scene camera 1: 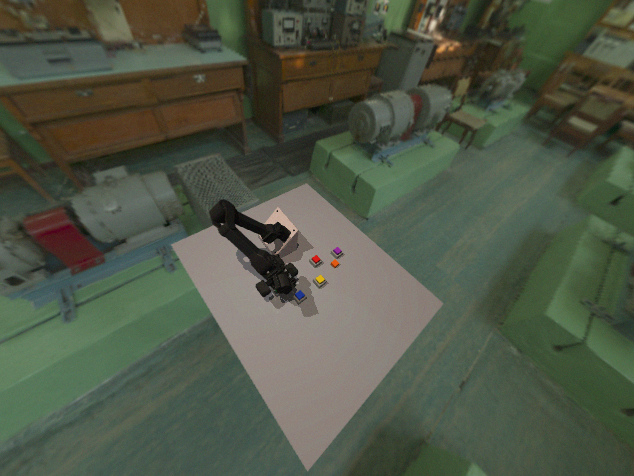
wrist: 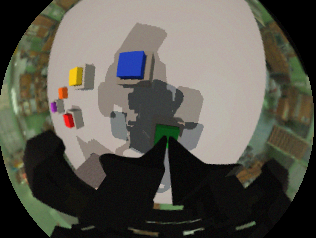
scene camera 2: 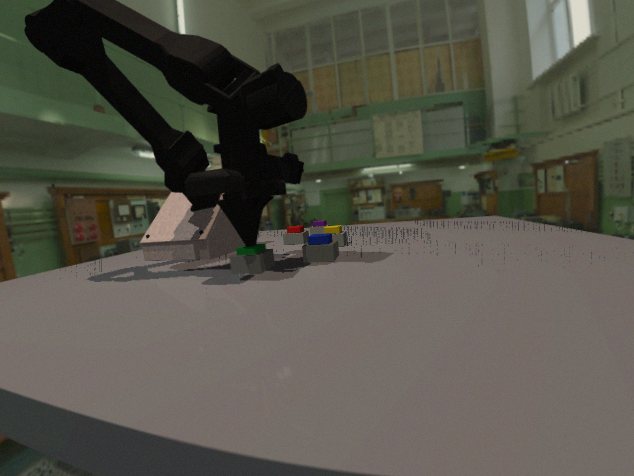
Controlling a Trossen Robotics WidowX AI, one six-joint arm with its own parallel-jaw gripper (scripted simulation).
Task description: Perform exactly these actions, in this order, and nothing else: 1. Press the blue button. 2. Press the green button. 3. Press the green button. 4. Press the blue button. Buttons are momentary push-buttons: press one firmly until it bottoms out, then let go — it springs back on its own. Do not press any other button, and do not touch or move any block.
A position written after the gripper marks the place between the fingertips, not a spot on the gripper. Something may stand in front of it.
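Note:
The gripper [scene camera 2: 251, 245], also in the wrist view [wrist: 167, 138]. Blue button [wrist: 130, 65].

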